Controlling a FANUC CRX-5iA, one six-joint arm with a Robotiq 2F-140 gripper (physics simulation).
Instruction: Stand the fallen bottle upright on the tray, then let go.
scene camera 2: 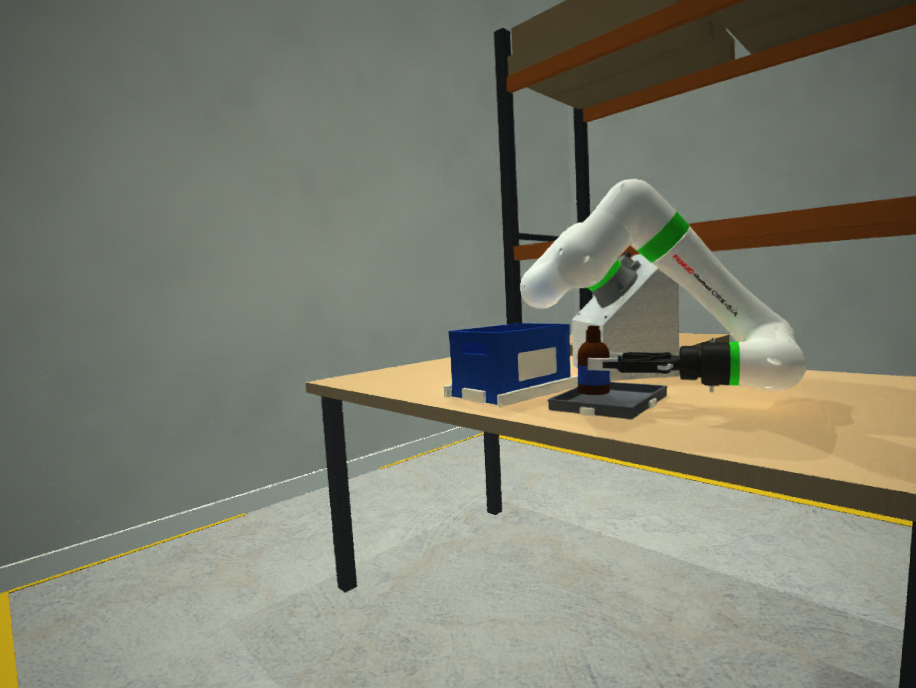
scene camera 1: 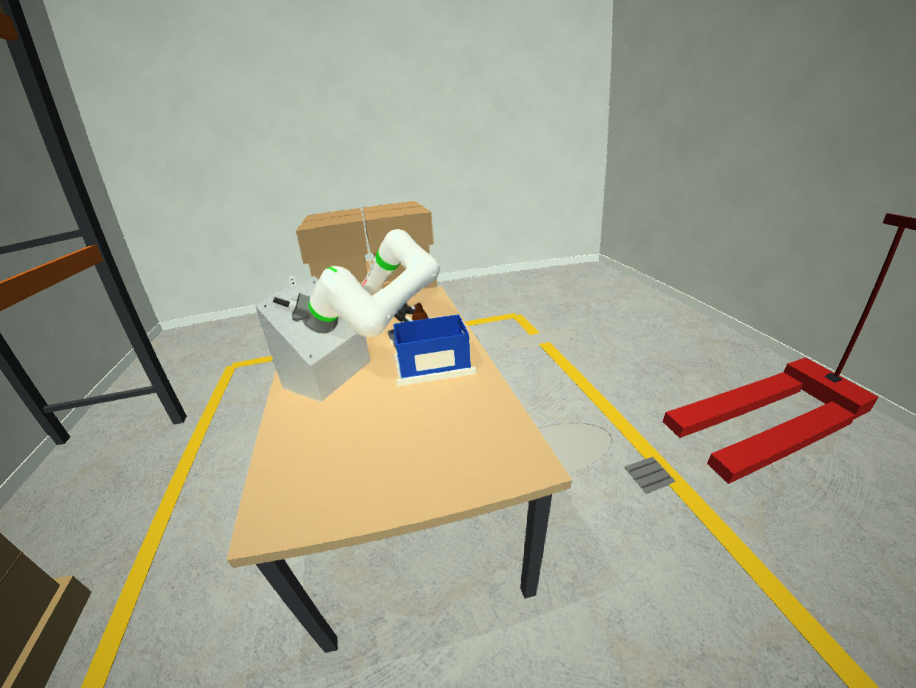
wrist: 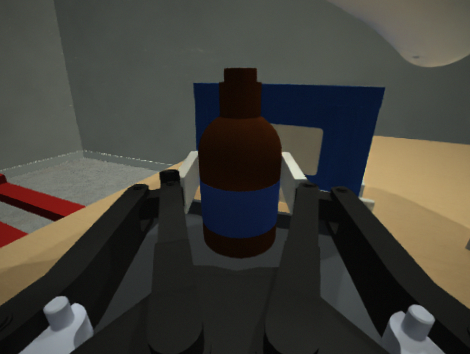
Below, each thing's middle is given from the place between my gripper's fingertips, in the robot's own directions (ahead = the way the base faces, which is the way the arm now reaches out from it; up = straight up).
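Labels:
I see that the brown bottle (wrist: 239, 153) is right at my hand.

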